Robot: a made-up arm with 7 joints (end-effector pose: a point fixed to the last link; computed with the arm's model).
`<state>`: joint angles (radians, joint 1 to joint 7).
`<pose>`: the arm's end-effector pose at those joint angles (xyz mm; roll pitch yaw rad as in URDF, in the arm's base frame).
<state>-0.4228 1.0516 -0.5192 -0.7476 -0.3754 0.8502 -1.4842</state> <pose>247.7 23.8 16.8 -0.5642 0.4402 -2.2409</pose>
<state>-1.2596 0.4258 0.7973 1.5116 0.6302 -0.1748 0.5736</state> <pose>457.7 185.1 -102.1 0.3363 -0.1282 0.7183</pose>
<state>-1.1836 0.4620 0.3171 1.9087 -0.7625 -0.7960 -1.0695</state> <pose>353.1 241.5 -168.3 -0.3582 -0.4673 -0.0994</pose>
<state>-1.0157 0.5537 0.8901 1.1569 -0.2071 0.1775 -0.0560</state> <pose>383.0 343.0 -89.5 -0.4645 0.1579 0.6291</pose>
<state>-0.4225 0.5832 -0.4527 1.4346 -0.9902 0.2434 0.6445</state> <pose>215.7 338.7 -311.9 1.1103 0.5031 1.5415</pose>
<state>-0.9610 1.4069 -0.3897 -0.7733 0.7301 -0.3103 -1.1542</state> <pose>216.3 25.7 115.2 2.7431 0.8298 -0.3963</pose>
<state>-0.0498 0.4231 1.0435 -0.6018 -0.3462 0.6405 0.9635</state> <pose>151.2 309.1 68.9 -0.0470 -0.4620 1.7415</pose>
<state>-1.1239 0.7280 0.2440 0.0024 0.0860 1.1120 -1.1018</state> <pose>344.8 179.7 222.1 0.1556 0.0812 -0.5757</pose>
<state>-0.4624 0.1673 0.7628 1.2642 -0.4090 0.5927 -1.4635</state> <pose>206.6 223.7 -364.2 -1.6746 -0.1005 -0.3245</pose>
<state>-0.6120 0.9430 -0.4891 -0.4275 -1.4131 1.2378 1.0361</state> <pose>335.3 50.6 8.0 0.6685 0.6536 0.0793</pose>
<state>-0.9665 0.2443 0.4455 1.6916 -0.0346 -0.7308 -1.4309</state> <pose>345.0 143.4 -242.8 -0.2463 -0.2824 -1.1038</pose>
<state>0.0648 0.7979 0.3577 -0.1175 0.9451 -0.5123 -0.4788</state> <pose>259.0 251.5 -108.5 1.6555 0.5899 -0.5055</pose>
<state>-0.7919 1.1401 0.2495 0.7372 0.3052 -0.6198 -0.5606</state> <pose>332.6 340.4 102.1 1.3413 -0.0300 -0.4320</pose>
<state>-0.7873 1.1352 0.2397 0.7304 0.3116 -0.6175 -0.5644</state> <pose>334.7 338.0 98.5 1.3415 -0.0102 -0.4383</pose>
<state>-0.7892 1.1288 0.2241 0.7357 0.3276 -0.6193 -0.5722</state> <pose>337.5 336.2 92.9 1.3402 0.0231 -0.4429</pose>
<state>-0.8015 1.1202 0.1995 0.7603 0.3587 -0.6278 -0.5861</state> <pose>341.4 335.4 84.2 1.3370 0.0776 -0.4455</pose>
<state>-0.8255 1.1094 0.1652 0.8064 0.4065 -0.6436 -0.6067</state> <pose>346.0 335.4 72.4 1.3318 0.1563 -0.4469</pose>
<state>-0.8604 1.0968 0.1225 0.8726 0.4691 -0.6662 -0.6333</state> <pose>350.5 336.2 58.1 1.3240 0.2577 -0.4493</pose>
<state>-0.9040 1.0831 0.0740 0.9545 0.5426 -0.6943 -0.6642</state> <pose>354.2 337.4 42.4 1.3129 0.3766 -0.4553</pose>
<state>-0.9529 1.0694 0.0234 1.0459 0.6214 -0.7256 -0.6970</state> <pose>356.1 338.7 26.8 1.2972 0.5046 -0.4666</pose>
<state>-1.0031 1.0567 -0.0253 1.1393 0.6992 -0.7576 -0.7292</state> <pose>356.1 340.1 12.9 1.2755 0.6314 -0.4846</pose>
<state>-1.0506 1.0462 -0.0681 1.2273 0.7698 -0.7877 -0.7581</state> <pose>354.2 341.6 1.7 1.2474 0.7457 -0.5087</pose>
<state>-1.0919 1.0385 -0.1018 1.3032 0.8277 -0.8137 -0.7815</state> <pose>351.2 343.1 -6.3 1.2148 0.8373 -0.5368</pose>
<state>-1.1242 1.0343 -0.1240 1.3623 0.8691 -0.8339 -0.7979</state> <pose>348.0 344.7 -11.0 1.1826 0.8996 -0.5629</pose>
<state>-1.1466 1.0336 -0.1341 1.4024 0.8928 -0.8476 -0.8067</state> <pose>345.2 346.3 -12.7 1.1581 0.9303 -0.5802</pose>
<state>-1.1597 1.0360 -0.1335 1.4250 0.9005 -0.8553 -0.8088</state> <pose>343.2 347.9 -12.1 1.1454 0.9334 -0.5849</pose>
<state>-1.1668 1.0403 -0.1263 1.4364 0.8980 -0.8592 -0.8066</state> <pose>341.8 349.6 -10.1 1.1414 0.9191 -0.5803</pose>
